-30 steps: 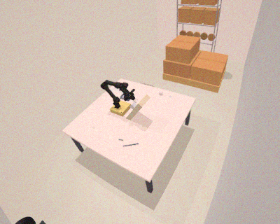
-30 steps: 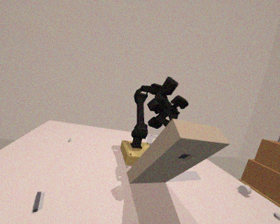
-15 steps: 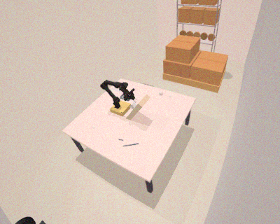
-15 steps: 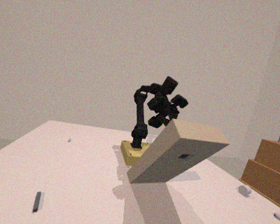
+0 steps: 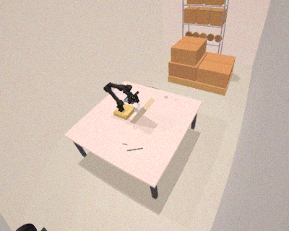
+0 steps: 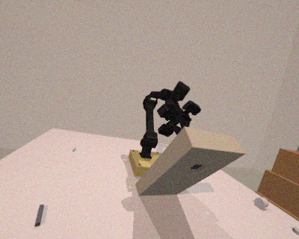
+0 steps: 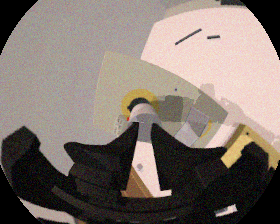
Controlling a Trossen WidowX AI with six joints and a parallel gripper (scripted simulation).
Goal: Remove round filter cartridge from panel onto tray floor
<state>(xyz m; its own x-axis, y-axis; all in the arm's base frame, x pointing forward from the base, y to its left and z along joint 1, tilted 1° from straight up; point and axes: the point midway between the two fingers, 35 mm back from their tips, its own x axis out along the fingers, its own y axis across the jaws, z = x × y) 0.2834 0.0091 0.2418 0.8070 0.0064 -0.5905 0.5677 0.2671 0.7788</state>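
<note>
Right now the grey round filter cartridge is 1 cm ahead of my gripper tip and 1 cm below it. From my gripper tip the other things lie so: grey tray: 37 cm behind, 27 cm to the left, 27 cm below; dark bar: 3 cm ahead, 39 cm to the right, 27 cm below; beige service panel: 2 cm ahead, 11 cm below.
</note>
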